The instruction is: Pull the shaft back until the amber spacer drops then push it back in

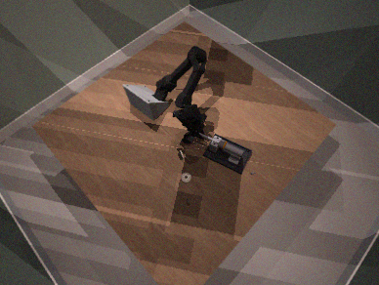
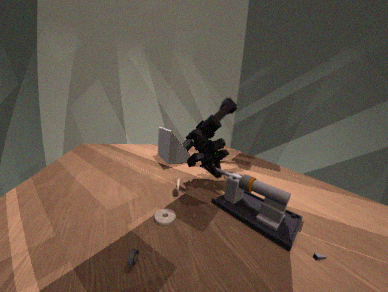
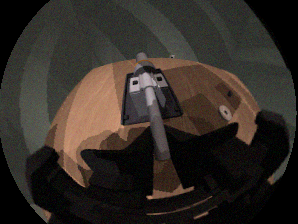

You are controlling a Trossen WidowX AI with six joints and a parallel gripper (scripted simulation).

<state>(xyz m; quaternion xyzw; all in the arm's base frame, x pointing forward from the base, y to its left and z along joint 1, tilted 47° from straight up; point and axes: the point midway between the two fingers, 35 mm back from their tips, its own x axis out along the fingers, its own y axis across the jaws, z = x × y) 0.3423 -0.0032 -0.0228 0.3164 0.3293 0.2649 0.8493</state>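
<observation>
My gripper tip is now 4 cm short of the shaft, 2 cm below it and 1 cm to the right of it. Round my gripper tip: amber spacer: 12 cm ahead, 3 cm to the left, 2 cm above; then small dark ring: 31 cm to the right, 16 cm ahead, 4 cm below.
</observation>
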